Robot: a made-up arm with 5 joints. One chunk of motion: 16 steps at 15 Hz.
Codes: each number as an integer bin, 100 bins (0 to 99) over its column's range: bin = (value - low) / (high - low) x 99, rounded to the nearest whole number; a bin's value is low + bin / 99 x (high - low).
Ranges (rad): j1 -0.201..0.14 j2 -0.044..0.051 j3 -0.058..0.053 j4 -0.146..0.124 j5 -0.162..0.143
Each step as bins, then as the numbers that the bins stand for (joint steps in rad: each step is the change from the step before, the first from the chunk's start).
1 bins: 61 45 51 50 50
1 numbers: 0.00911 -0.00082 -0.00082 -0.00964 -0.00796
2 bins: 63 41 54 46 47
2 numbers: 0.01600 -0.00466 0.00255 -0.02055 -0.01720
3 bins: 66 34 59 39 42
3 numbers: 0.02633 -0.01137 0.00815 -0.03964 -0.03261
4 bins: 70 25 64 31 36
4 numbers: 0.04011 -0.02001 0.01376 -0.06145 -0.05109
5 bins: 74 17 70 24 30
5 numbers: 0.05389 -0.02769 0.02048 -0.08055 -0.06958
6 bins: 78 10 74 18 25
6 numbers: 0.06767 -0.03440 0.02497 -0.09691 -0.08498
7 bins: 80 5 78 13 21
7 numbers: 0.07456 -0.03920 0.02945 -0.11055 -0.09730
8 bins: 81 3 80 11 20
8 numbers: 0.07800 -0.04112 0.03170 -0.11600 -0.10038
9 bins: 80 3 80 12 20
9 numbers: 0.07456 -0.04112 0.03170 -0.11327 -0.10038
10 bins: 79 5 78 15 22
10 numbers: 0.07111 -0.03920 0.02945 -0.10509 -0.09422
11 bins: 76 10 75 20 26
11 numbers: 0.06078 -0.03440 0.02609 -0.09145 -0.08190
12 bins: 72 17 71 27 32
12 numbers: 0.04700 -0.02769 0.02161 -0.07236 -0.06341
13 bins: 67 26 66 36 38
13 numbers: 0.02978 -0.01905 0.01600 -0.04782 -0.04493
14 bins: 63 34 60 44 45
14 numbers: 0.01600 -0.01137 0.00927 -0.02600 -0.02336
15 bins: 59 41 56 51 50
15 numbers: 0.00222 -0.00466 0.00479 -0.00691 -0.00796
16 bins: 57 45 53 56 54
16 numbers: -0.00467 -0.00082 0.00142 0.00673 0.00436
